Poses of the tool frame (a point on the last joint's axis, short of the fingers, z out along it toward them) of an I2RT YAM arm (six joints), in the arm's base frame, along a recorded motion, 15 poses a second.
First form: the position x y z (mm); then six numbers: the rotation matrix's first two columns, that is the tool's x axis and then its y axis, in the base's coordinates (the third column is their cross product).
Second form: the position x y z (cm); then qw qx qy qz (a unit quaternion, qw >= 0). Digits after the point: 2 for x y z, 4 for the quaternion.
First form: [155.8 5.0 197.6 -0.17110 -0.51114 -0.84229 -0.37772 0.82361 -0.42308]
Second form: [15.58 0.50 19.76 0.5741 -0.2912 0.7630 -0.0581]
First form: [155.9 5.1 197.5 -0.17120 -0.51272 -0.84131 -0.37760 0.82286 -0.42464]
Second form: [15.59 0.51 19.75 0.5738 -0.2917 0.7630 -0.0589]
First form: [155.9 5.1 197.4 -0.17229 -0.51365 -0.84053 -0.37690 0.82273 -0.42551]
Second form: [15.59 0.51 19.74 0.5734 -0.2917 0.7633 -0.0596]
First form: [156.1 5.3 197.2 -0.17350 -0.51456 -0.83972 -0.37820 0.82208 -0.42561]
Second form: [15.61 0.53 19.72 0.5726 -0.2923 0.7637 -0.0595]
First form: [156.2 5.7 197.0 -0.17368 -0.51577 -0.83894 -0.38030 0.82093 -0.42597]
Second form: [15.62 0.57 19.70 0.5720 -0.2933 0.7638 -0.0592]
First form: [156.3 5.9 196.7 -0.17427 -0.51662 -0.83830 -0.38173 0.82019 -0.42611]
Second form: [15.63 0.59 19.67 0.5714 -0.2940 0.7640 -0.0590]
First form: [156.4 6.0 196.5 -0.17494 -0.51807 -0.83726 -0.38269 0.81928 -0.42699]
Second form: [15.64 0.60 19.65 0.5707 -0.2947 0.7642 -0.0593]
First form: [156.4 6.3 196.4 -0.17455 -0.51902 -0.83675 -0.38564 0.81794 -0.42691]
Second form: [15.64 0.63 19.64 0.5702 -0.2960 0.7641 -0.0585]
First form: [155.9 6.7 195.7 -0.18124 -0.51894 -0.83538 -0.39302 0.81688 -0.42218]
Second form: [15.59 0.67 19.57 0.5665 -0.2974 0.7665 -0.0556]
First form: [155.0 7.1 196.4 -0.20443 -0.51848 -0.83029 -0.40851 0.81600 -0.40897]
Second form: [15.50 0.71 19.64 0.5552 -0.2992 0.7744 -0.0495]
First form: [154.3 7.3 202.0 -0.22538 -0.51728 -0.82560 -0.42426 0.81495 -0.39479]
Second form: [15.43 0.73 20.20 0.5446 -0.3012 0.7816 -0.0427]
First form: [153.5 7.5 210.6 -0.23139 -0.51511 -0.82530 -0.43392 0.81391 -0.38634]
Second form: [15.35 0.75 21.06 0.5410 -0.3027 0.7838 -0.0375]
